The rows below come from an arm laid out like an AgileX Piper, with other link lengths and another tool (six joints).
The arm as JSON. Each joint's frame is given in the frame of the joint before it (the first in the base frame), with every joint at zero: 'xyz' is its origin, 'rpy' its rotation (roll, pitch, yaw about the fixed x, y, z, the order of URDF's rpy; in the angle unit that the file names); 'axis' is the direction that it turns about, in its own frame. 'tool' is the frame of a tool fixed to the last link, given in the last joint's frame.
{
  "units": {
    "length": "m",
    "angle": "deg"
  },
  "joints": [
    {
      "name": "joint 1",
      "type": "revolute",
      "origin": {
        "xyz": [
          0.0,
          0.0,
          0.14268
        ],
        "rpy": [
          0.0,
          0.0,
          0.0
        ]
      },
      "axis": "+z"
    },
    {
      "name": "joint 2",
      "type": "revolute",
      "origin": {
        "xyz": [
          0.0,
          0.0,
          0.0
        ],
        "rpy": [
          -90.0,
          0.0,
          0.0
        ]
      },
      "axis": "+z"
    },
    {
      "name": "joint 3",
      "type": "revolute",
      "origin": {
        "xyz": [
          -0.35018,
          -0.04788,
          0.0
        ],
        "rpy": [
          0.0,
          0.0,
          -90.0
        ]
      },
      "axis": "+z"
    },
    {
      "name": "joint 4",
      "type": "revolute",
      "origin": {
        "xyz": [
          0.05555,
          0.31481,
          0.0
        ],
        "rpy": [
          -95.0,
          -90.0,
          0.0
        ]
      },
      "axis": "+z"
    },
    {
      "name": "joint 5",
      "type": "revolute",
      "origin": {
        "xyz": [
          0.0,
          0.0,
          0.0
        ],
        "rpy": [
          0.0,
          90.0,
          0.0
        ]
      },
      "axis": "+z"
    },
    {
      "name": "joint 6",
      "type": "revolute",
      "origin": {
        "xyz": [
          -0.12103,
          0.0,
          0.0
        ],
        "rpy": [
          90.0,
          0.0,
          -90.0
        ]
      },
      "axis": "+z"
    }
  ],
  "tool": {
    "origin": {
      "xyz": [
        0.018,
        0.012,
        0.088
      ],
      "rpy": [
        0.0,
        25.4,
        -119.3
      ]
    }
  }
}
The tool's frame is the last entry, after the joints.
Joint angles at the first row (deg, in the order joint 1, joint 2, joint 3, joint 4, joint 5, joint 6):
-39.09 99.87 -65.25 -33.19 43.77 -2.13
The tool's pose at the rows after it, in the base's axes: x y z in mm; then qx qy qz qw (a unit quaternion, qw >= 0):
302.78 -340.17 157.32 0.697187 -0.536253 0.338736 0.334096
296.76 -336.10 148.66 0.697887 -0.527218 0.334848 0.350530
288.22 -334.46 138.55 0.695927 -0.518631 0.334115 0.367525
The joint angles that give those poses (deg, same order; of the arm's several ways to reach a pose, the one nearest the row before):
-38.00 99.87 -64.81 -35.37 44.01 0.39
-37.06 99.87 -62.52 -39.43 43.77 4.18
-36.57 99.87 -59.74 -44.21 42.87 8.70

